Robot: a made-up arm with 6 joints. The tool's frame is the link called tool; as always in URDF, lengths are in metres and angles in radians.
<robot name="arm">
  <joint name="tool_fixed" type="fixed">
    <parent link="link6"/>
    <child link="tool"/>
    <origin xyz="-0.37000 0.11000 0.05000" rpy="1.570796 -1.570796 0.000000"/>
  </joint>
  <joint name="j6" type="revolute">
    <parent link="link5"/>
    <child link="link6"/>
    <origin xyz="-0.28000 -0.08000 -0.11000" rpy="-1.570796 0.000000 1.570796"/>
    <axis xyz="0 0 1"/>
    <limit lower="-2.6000" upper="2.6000"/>
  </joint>
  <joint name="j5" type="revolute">
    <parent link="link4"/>
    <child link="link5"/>
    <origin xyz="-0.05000 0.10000 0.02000" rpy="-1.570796 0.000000 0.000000"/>
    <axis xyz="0 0 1"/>
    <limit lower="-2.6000" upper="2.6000"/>
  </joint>
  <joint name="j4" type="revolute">
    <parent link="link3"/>
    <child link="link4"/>
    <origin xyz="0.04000 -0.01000 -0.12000" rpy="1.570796 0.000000 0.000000"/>
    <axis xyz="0 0 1"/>
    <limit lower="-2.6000" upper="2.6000"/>
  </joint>
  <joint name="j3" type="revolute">
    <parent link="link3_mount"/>
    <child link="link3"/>
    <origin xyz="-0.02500 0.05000 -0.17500" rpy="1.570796 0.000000 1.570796"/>
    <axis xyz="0 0 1"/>
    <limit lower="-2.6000" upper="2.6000"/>
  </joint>
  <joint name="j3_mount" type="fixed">
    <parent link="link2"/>
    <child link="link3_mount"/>
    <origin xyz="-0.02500 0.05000 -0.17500" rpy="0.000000 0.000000 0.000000"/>
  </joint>
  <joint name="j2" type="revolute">
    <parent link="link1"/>
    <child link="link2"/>
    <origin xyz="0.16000 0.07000 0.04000" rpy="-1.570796 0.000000 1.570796"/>
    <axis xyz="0 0 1"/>
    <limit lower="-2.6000" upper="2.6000"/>
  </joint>
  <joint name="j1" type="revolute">
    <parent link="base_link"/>
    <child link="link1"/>
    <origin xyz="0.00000 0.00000 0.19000" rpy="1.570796 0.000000 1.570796"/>
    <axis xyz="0 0 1"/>
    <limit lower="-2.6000" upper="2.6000"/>
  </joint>
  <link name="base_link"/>
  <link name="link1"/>
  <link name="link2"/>
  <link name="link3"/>
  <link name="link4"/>
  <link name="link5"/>
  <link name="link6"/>
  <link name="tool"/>
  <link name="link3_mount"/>
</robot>
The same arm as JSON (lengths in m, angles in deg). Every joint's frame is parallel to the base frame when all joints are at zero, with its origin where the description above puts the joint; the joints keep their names.
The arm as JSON. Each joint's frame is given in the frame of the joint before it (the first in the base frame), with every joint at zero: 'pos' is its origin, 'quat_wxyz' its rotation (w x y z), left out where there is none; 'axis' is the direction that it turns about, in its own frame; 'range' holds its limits. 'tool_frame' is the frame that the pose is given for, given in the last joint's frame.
{"length_unit": "m", "angle_unit": "deg", "joints": [
  {"joint": "j1", "pos": [0.0, 0.0, 0.19], "axis": [1.0, 0.0, 0.0], "range": [-148.97, 148.97]},
  {"joint": "j2", "pos": [0.04, 0.16, 0.07], "axis": [0.0, -1.0, 0.0], "range": [-148.97, 148.97]},
  {"joint": "j3", "pos": [-0.1, 0.35, -0.05], "axis": [0.0, 0.0, 1.0], "range": [-148.97, 148.97]},
  {"joint": "j4", "pos": [-0.04, 0.01, -0.12], "axis": [0.0, 1.0, 0.0], "range": [-148.97, 148.97]},
  {"joint": "j5", "pos": [0.05, 0.02, 0.1], "axis": [0.0, 0.0, 1.0], "range": [-148.97, 148.97]},
  {"joint": "j6", "pos": [0.28, 0.08, -0.11], "axis": [1.0, 0.0, 0.0], "range": [-148.97, 148.97]}
], "tool_frame": {"pos": [0.05, 0.37, -0.11], "quat_wxyz": [1.0, 0.0, 0.0, 0.0]}}

